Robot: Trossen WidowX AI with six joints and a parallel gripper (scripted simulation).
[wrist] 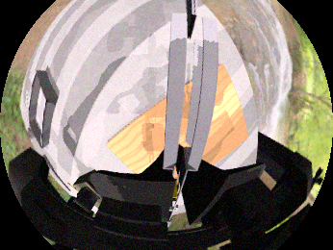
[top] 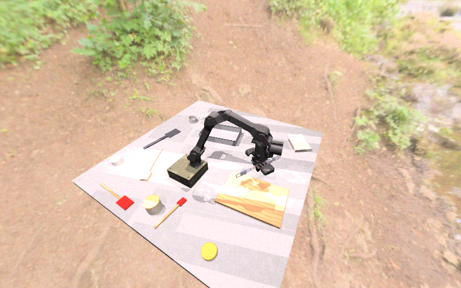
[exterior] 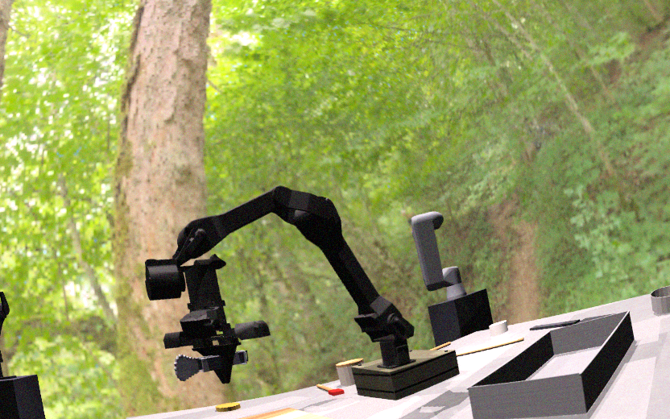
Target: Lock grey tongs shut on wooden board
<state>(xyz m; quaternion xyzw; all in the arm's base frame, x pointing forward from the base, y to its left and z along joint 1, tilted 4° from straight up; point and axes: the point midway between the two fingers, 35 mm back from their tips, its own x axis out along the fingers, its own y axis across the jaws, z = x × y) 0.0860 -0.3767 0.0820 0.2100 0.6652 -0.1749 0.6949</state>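
Now: gripper tip 8 cm past the wooden board, 2 cm to the left of it and 12 cm above it. The rest, counted from my gripper tip: white block (52 cm ahead, 12 cm to the right, 11 cm below); roasting tin (31 cm ahead, 45 cm to the left, 10 cm below); yellow disc (43 cm behind, 3 cm to the left, 12 cm below).
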